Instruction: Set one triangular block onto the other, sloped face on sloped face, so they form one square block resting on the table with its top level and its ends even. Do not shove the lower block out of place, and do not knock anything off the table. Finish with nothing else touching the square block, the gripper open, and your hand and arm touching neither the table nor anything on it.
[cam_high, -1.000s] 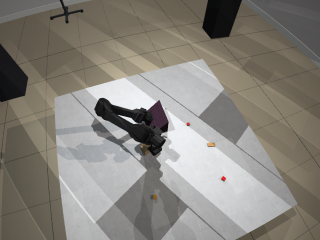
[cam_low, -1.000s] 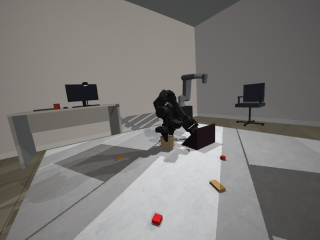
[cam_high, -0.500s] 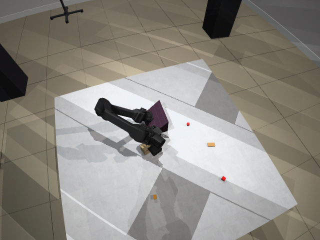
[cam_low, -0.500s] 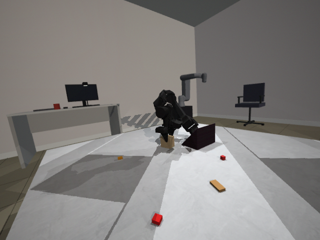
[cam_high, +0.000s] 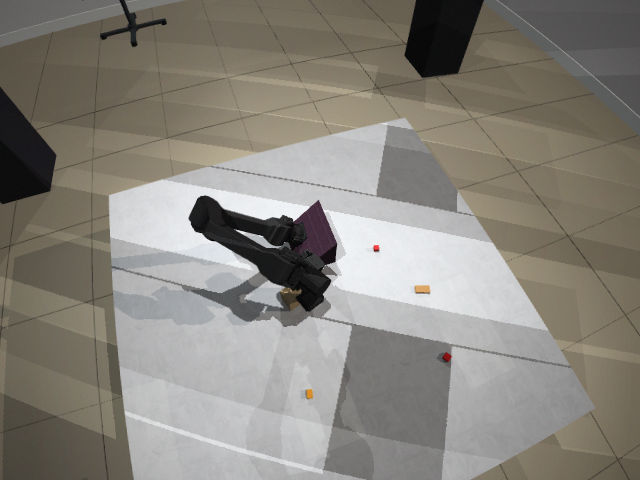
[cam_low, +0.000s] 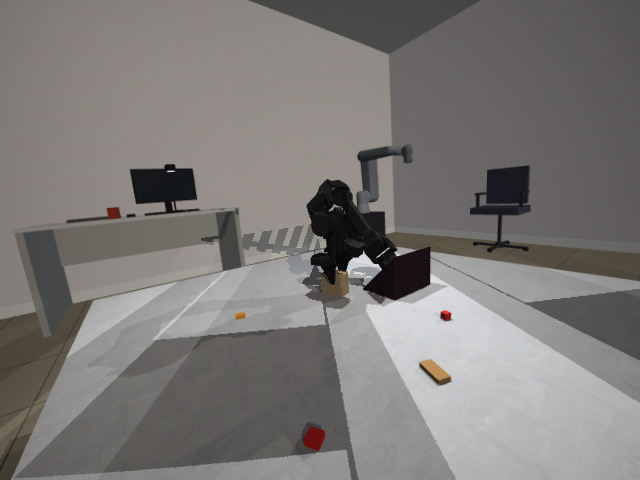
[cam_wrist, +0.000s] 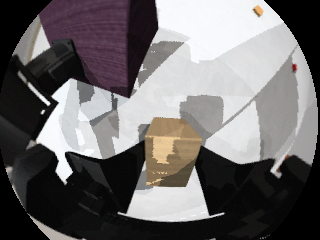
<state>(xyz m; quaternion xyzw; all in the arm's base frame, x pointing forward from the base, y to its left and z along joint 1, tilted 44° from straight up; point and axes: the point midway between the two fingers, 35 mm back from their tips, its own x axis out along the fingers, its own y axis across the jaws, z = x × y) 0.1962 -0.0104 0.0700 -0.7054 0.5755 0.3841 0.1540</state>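
My gripper tip is 10 mm to the right of the triangular block and 10 mm below it. The rest, counted from my gripper tip: orange block (290 mm ahead, 50 mm to the right, 40 mm below); tan plank (90 mm ahead, 390 mm to the left, 40 mm below).
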